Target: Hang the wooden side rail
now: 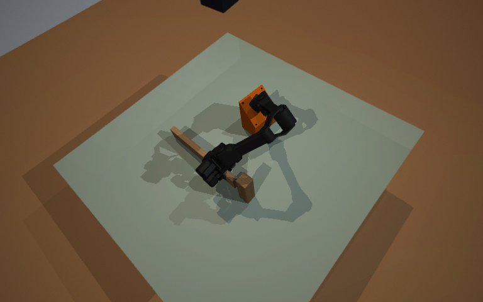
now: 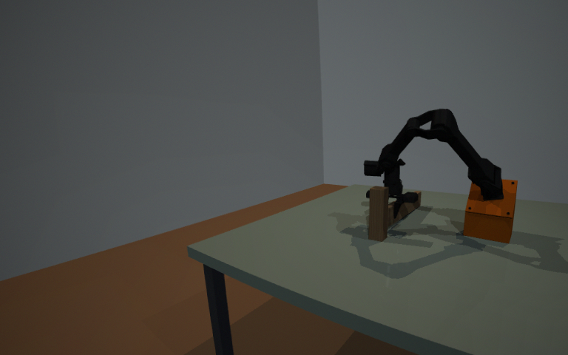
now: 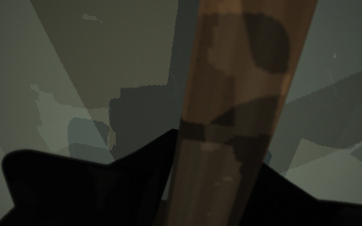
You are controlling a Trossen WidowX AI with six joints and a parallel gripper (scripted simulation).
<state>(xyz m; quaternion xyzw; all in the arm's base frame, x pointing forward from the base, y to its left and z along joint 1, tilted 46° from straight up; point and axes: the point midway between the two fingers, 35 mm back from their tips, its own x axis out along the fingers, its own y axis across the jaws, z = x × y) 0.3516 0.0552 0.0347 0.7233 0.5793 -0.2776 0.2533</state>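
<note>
Right now my gripper tip is 130 mm to the right of the headboard post, 40 mm below it and 10 mm short of it.
</note>
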